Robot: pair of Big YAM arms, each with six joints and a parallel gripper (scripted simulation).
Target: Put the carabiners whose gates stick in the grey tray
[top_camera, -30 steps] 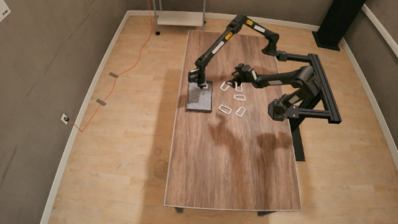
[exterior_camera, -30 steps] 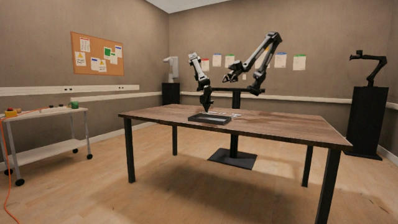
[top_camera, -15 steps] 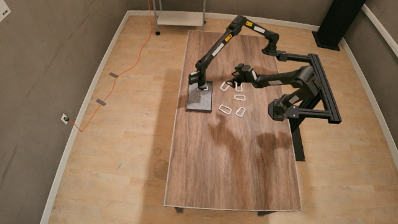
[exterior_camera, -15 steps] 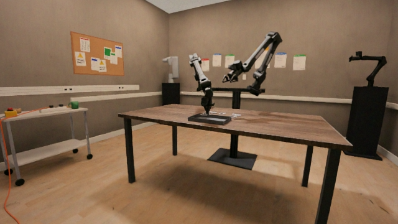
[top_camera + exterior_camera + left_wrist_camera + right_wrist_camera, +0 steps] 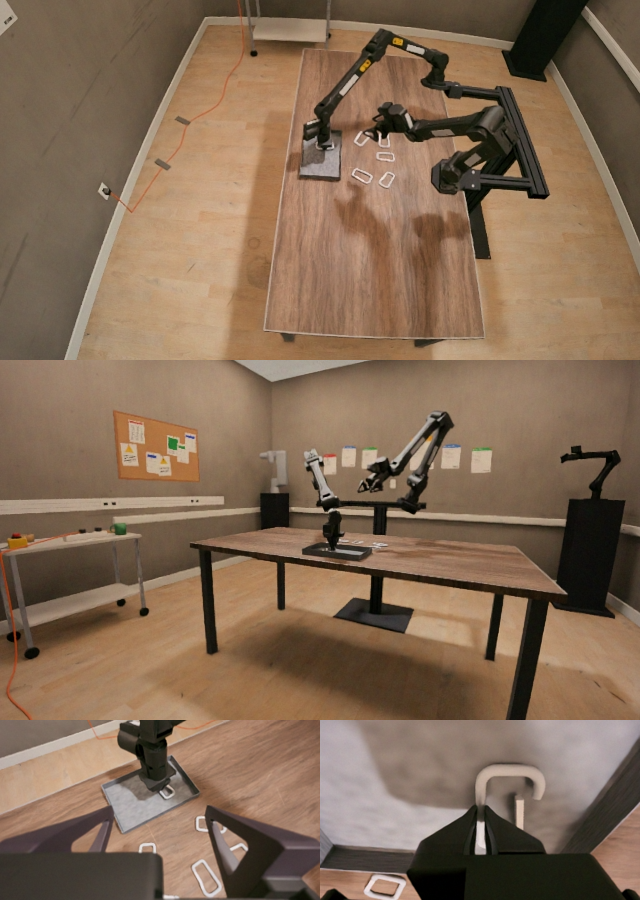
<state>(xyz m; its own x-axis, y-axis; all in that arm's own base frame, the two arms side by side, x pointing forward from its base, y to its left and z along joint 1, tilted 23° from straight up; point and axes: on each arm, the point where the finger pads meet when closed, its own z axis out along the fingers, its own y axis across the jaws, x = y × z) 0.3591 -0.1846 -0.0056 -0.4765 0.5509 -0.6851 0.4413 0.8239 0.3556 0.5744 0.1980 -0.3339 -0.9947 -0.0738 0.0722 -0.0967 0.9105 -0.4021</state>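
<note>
Now: the grey tray 1 cm ahead of my right hand, 3 cm to the left of it and 1 cm below it.
</note>
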